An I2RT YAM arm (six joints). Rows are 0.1 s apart.
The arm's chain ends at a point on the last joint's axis. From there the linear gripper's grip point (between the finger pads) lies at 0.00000 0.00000 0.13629 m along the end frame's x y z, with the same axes.
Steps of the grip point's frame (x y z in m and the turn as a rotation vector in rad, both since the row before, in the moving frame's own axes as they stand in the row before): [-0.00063 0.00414 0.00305 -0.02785 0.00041 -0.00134]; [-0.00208 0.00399 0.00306 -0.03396 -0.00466 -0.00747]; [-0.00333 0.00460 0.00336 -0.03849 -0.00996 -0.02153]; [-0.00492 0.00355 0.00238 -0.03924 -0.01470 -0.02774]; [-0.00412 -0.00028 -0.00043 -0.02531 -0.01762 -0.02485]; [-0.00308 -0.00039 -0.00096 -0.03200 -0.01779 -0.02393]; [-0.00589 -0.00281 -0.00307 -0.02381 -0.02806 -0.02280]
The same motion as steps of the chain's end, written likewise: [-0.00069 0.00034 0.00310 -0.02785 0.00041 -0.00134]; [-0.00146 -0.00064 0.00314 -0.03396 -0.00466 -0.00747]; [-0.00203 -0.00066 0.00347 -0.03849 -0.00996 -0.02153]; [-0.00299 -0.00182 0.00250 -0.03924 -0.01470 -0.02774]; [-0.00176 -0.00376 -0.00037 -0.02531 -0.01762 -0.02485]; [-0.00071 -0.00478 -0.00087 -0.03200 -0.01779 -0.02393]; [-0.00210 -0.00610 -0.00298 -0.02381 -0.02806 -0.02280]
